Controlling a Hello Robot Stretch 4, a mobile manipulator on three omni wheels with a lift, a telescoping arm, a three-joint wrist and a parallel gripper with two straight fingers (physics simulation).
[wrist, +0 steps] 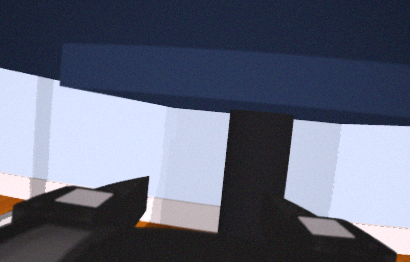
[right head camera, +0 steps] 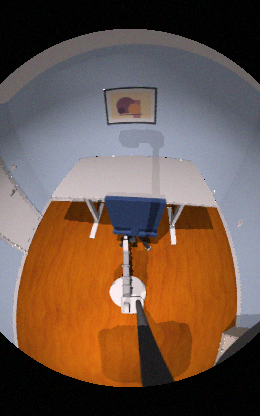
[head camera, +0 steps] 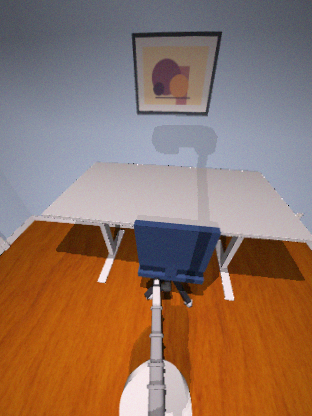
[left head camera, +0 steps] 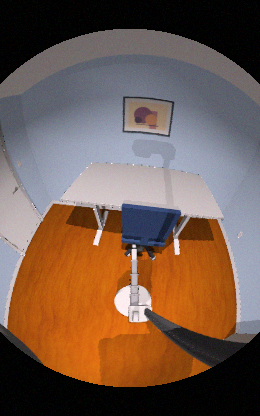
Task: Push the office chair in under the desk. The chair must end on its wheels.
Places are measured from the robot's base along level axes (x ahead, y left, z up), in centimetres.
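Where they show: gripper, fingertip midpoint: (wrist: 204, 200).
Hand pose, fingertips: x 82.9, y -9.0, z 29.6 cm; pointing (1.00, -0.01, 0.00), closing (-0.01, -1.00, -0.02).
After its pixels a point has its place.
The blue office chair (head camera: 175, 250) {z 77.1, x 61.7, y -10.9 cm} (left head camera: 150, 225) {z 76.8, x 61.5, y -11.9 cm} (right head camera: 134, 215) {z 77.4, x 61.8, y -10.0 cm} (wrist: 225, 75) {z 37.1, x 76.0, y -9.2 cm} stands upright at the middle of the desk's front, its backrest toward me. The top of the backrest overlaps the front edge of the white desk (head camera: 125, 192) {z 92.2, x 98.9, y 22.1 cm} (left head camera: 125, 185) {z 92.2, x 94.8, y 9.8 cm} (right head camera: 110, 175) {z 92.2, x 98.2, y 10.7 cm}. Parts of its dark wheeled base show below. My gripper (wrist: 204, 200) {z 29.6, x 82.9, y -9.0 cm} is open, low under the blue seat. The chair's dark post (wrist: 257, 165) {z 32.4, x 83.2, y -12.5 cm} shows between the fingertips, close to the right finger; whether they touch is unclear. In the head views the chair hides the gripper, and my arm (head camera: 156, 325) {z 40.4, x 33.3, y 0.0 cm} reaches to the chair's lower edge.
The left desk leg (head camera: 104, 270) and right desk leg (head camera: 227, 285) stand on either side of the chair. A wall with a framed picture (head camera: 172, 107) {z 138.1, x 145.5, y -11.6 cm} is behind the desk. A door (left head camera: 12, 210) {z 66.7, x 79.0, y 189.0 cm} is at the far left. A pale box-like object (right head camera: 232, 340) is at the lower right.
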